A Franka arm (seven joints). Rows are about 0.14 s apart.
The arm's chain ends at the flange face. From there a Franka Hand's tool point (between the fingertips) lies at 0.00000 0.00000 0.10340 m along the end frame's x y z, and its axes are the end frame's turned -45 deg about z.
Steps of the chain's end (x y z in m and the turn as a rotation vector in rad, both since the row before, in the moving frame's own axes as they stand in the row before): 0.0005, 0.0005, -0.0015, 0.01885, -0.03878, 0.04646; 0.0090, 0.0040, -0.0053, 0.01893, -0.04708, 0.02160; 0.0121, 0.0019, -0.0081, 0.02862, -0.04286, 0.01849
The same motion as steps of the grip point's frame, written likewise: -0.0014, -0.0035, -0.0016, 0.04075, -0.01409, 0.04646; 0.0015, 0.0043, -0.0054, 0.04668, -0.01991, 0.02160; 0.0062, 0.0047, -0.0082, 0.05054, -0.01007, 0.01849
